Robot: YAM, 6 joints.
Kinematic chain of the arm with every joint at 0, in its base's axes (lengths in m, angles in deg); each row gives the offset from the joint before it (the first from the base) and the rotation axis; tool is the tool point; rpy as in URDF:
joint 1: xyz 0 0 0.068 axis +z
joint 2: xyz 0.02 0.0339 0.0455 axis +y
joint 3: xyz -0.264 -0.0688 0 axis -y
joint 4: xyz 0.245 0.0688 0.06 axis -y
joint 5: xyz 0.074 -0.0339 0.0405 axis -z
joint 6: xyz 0.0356 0 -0.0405 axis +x
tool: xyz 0 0 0 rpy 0 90 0
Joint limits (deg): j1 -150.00..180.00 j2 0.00..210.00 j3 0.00..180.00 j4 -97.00..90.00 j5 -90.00..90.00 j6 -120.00..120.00
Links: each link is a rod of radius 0.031 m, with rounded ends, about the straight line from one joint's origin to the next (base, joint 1, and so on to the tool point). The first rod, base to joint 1, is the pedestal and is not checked.
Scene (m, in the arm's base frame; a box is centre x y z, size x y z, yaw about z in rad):
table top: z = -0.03
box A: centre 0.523 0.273 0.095 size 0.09 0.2 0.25 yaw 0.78
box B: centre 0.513 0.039 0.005 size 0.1 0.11 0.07 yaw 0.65
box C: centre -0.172 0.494 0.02 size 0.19 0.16 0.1 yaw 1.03
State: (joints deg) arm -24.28 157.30 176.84 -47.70 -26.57 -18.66
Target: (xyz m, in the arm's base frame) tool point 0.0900 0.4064 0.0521
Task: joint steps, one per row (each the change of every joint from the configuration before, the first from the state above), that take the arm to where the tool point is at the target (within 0.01 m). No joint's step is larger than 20 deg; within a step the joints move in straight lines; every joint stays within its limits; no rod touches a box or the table.
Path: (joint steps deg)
1: 14.35 -0.93 -1.12 6.60 16.85 11.68
2: 14.34 -0.93 -1.11 6.61 16.85 11.69
3: 14.35 -0.93 -1.12 6.60 16.85 11.68
4: 14.34 -0.93 -1.12 6.61 16.85 11.68
5: 14.35 -0.93 -1.12 6.60 16.85 11.68
6: 14.34 -0.92 -1.11 6.61 16.85 11.69
7: 2.21 -0.22 -9.77 -13.23 -17.46 -11.69
8: 2.21 -0.21 -9.77 -13.23 -17.45 -11.68
9: 2.21 -0.21 -9.77 -13.22 -17.45 -11.68
10: 2.21 -0.22 -9.77 -13.23 -17.45 -11.68
11: 2.21 -0.21 -9.76 -13.23 -17.45 -11.69
12: 2.21 -0.21 -9.77 -13.22 -17.45 -11.68

